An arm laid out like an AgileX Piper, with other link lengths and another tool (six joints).
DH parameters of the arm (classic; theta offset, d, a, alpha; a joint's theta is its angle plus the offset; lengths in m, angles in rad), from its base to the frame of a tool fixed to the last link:
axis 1: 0 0.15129 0 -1.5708
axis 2: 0.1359 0 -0.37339 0
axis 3: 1.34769 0 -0.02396 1.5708
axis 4: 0 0.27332 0 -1.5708
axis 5: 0 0 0 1.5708
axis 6: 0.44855 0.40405 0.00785 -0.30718
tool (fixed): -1.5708 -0.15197 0 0
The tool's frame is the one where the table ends.
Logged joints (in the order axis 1, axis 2, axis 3, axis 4, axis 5, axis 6), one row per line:
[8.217, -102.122, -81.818, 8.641, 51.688, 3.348]
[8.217, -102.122, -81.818, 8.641, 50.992, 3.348]
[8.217, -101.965, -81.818, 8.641, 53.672, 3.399]
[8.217, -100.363, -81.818, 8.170, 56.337, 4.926]
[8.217, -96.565, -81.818, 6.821, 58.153, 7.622]
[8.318, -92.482, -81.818, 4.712, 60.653, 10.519]
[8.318, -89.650, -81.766, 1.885, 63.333, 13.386]
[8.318, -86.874, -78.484, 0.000, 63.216, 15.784]
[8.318, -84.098, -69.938, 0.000, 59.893, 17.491]
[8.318, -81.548, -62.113, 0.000, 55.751, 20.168]
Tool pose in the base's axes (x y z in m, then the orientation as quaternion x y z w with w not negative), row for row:
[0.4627, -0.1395, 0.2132, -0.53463, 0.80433, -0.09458, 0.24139]
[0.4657, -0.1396, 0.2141, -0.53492, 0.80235, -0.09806, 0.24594]
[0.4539, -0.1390, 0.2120, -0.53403, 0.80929, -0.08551, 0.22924]
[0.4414, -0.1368, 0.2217, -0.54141, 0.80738, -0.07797, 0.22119]
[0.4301, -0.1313, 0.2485, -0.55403, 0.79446, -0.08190, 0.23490]
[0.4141, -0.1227, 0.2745, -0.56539, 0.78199, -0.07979, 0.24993]
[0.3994, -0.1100, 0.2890, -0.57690, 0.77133, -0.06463, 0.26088]
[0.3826, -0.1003, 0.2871, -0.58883, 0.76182, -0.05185, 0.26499]
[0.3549, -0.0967, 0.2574, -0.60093, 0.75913, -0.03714, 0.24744]
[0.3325, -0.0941, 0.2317, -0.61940, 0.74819, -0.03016, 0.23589]
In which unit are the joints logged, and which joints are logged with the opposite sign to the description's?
The joints are logged in degrees. Opposite sign: axis 1, axis 2, axis 4, axis 6.
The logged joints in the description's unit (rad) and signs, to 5 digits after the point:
[-0.14341, 1.78237, -1.42799, -0.15081, 0.90213, -0.05843]
[-0.14341, 1.78237, -1.42799, -0.15081, 0.88998, -0.05843]
[-0.14341, 1.77962, -1.42799, -0.15081, 0.93675, -0.05932]
[-0.14341, 1.75166, -1.42799, -0.14259, 0.98327, -0.08597]
[-0.14341, 1.68538, -1.42799, -0.11905, 1.01496, -0.13303]
[-0.14518, 1.61412, -1.42799, -0.08224, 1.05859, -0.18359]
[-0.14518, 1.56469, -1.42709, -0.03290, 1.10537, -0.23363]
[-0.14518, 1.51624, -1.36980, 0.00000, 1.10333, -0.27548]
[-0.14518, 1.46779, -1.22065, 0.00000, 1.04533, -0.30528]
[-0.14518, 1.42328, -1.08408, 0.00000, 0.97304, -0.35200]

